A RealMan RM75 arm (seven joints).
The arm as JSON. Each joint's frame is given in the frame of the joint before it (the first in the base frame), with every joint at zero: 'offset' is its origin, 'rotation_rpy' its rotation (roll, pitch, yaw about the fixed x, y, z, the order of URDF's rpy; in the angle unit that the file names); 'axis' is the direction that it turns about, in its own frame. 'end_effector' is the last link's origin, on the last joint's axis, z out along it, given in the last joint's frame.
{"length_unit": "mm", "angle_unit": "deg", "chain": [
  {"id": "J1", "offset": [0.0, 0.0, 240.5], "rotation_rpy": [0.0, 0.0, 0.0], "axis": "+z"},
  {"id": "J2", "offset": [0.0, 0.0, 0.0], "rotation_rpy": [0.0, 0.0, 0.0], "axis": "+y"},
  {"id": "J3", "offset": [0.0, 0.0, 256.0], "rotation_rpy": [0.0, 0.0, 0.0], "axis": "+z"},
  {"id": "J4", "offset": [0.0, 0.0, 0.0], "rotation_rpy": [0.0, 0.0, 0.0], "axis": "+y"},
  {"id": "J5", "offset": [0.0, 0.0, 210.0], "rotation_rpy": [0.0, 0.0, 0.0], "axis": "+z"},
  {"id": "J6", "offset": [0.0, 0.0, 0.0], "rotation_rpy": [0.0, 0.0, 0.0], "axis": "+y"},
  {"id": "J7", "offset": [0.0, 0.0, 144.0], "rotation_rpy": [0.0, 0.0, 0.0], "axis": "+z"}
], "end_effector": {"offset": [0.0, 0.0, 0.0], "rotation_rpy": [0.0, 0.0, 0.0]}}
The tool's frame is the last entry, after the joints.
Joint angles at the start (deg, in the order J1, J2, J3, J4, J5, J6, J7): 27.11 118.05 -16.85 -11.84 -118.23 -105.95 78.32
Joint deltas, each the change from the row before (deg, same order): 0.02 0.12 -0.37 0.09 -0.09 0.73 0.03; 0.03 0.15 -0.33 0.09 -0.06 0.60 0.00; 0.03 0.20 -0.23 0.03 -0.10 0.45 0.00; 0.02 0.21 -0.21 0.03 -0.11 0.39 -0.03; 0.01 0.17 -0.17 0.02 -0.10 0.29 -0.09; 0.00 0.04 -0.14 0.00 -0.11 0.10 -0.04; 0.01 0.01 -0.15 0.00 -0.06 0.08 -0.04; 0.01 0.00 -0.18 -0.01 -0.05 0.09 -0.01; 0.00 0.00 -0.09 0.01 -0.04 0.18 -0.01; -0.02 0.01 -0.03 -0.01 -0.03 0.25 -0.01; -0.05 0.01 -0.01 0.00 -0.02 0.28 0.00; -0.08 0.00 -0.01 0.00 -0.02 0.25 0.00; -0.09 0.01 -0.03 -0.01 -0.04 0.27 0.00
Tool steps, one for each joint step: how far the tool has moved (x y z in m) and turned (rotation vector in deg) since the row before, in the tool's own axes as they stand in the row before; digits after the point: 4 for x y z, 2 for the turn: 0.0020 -0.0012 0.0012 0.43 0.50 0.26; 0.0019 -0.0008 0.0014 0.30 0.40 0.23; 0.0018 -0.0004 0.0015 0.17 0.32 0.20; 0.0018 -0.0003 0.0015 0.12 0.30 0.18; 0.0015 -0.0001 0.0012 0.07 0.25 0.08; 0.0008 0.0000 0.0003 0.00 0.24 0.03; 0.0005 0.0000 0.0002 0.00 0.21 -0.01; 0.0005 -0.0001 0.0001 0.01 0.24 0.01; 0.0004 -0.0003 0.0001 0.13 0.15 0.02; 0.0004 -0.0006 0.0000 0.24 0.10 0.01; 0.0005 -0.0006 -0.0002 0.30 0.07 0.04; 0.0005 -0.0006 -0.0004 0.30 0.06 0.05; 0.0007 -0.0006 -0.0004 0.31 0.09 0.06
